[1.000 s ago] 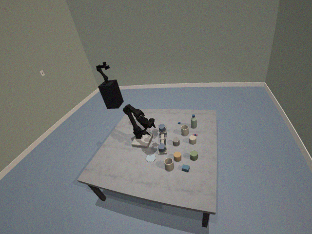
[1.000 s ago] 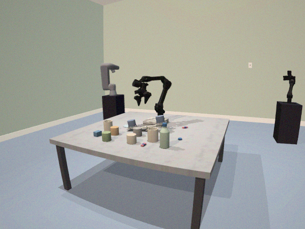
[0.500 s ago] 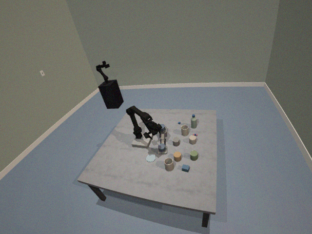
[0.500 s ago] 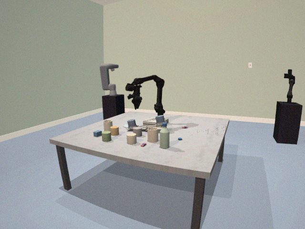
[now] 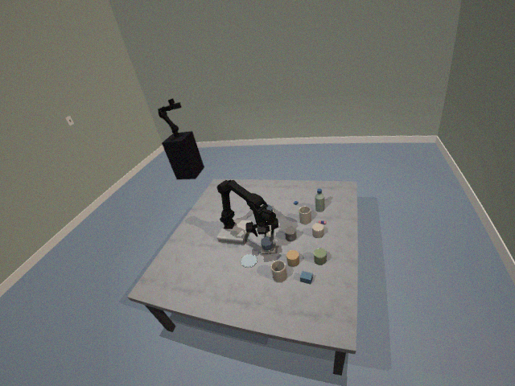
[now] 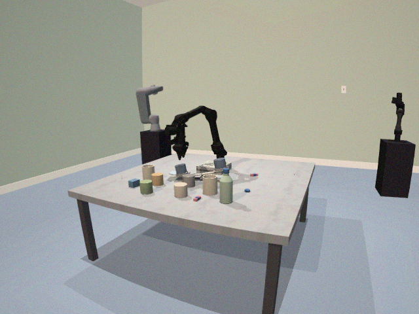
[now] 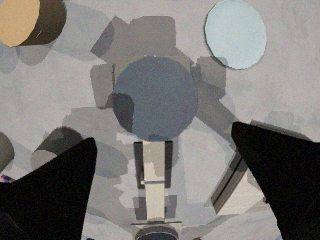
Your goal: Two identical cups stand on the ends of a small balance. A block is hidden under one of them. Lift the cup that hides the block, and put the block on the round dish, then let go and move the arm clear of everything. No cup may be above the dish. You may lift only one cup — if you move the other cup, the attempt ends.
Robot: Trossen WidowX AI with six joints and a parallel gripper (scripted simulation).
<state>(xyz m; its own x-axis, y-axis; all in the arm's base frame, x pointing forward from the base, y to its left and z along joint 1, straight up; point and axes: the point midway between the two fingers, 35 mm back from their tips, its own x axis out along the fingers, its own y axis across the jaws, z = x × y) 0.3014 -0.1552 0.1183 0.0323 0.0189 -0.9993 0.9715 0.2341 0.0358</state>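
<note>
Now: gripper tip 70 mm above the blue-grey cup, 20 mm to the left of it and 10 mm short of it. Also, from my gripper tip: grey cylinder 120 mm to the left, 120 mm ahead, 90 mm below; then pale blue round dish 130 mm below, 100 mm to the right, 100 mm behind; then balance beam 130 mm to the left, 90 mm below, 20 mm behind.
</note>
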